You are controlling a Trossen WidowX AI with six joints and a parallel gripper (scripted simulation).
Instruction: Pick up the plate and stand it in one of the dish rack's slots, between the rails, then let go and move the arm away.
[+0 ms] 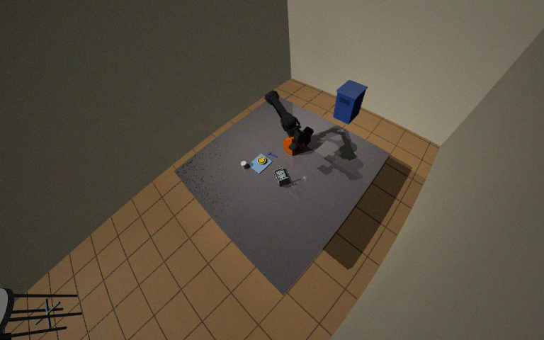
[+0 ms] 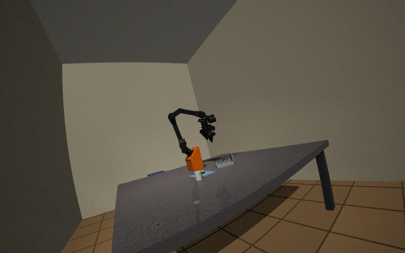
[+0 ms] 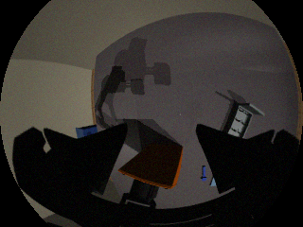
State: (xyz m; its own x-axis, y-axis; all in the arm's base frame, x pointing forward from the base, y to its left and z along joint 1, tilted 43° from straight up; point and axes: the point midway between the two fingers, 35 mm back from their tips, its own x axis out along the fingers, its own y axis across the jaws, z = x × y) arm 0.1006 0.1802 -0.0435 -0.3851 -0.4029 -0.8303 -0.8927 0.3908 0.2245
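My gripper tip is 19 cm short of the yellow plate, 28 cm to the left of it and 19 cm above it. Round my gripper tip: grey dish rack: 21 cm ahead, 6 cm to the right, 19 cm below; blue spoon: 10 cm ahead, 27 cm to the right, 21 cm below; mat: 21 cm ahead, 28 cm to the right, 21 cm below.
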